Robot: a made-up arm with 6 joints. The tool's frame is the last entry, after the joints.
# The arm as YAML. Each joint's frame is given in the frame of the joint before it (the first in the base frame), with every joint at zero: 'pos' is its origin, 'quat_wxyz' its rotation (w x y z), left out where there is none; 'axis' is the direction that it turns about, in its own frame. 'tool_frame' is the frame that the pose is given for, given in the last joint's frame.
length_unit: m
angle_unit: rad
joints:
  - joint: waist
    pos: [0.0, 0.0, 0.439]
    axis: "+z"
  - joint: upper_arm
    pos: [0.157, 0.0, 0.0]
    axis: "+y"
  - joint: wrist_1
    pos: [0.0, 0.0, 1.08]
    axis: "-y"
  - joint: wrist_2
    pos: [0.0, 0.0, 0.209]
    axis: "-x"
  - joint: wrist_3
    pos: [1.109, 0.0, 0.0]
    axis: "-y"
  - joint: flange
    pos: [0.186, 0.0, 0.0]
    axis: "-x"
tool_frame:
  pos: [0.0, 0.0, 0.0]
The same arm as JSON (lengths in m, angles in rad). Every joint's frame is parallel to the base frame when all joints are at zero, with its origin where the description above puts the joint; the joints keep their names.
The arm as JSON. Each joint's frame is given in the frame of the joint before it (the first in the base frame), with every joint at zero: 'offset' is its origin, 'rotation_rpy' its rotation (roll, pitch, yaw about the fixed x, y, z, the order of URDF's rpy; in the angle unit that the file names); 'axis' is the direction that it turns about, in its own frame. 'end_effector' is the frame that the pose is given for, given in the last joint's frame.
{
  "length_unit": "m",
  "angle_unit": "rad",
  "chain": [
    {
      "id": "waist",
      "offset": [
        0.0,
        0.0,
        0.439
      ],
      "rotation_rpy": [
        0.0,
        0.0,
        0.0
      ],
      "axis": "+z"
    },
    {
      "id": "upper_arm",
      "offset": [
        0.157,
        0.0,
        0.0
      ],
      "rotation_rpy": [
        0.0,
        0.0,
        0.0
      ],
      "axis": "+y"
    },
    {
      "id": "wrist_1",
      "offset": [
        0.0,
        0.0,
        1.08
      ],
      "rotation_rpy": [
        0.0,
        0.0,
        0.0
      ],
      "axis": "-y"
    },
    {
      "id": "wrist_2",
      "offset": [
        0.0,
        0.0,
        0.209
      ],
      "rotation_rpy": [
        0.0,
        0.0,
        0.0
      ],
      "axis": "-x"
    },
    {
      "id": "wrist_3",
      "offset": [
        1.109,
        0.0,
        0.0
      ],
      "rotation_rpy": [
        0.0,
        0.0,
        0.0
      ],
      "axis": "-y"
    },
    {
      "id": "flange",
      "offset": [
        0.186,
        0.0,
        0.0
      ],
      "rotation_rpy": [
        0.0,
        0.0,
        0.0
      ],
      "axis": "-x"
    }
  ],
  "end_effector": {
    "offset": [
      0.0,
      0.0,
      0.0
    ],
    "rotation_rpy": [
      0.0,
      0.0,
      0.0
    ]
  }
}

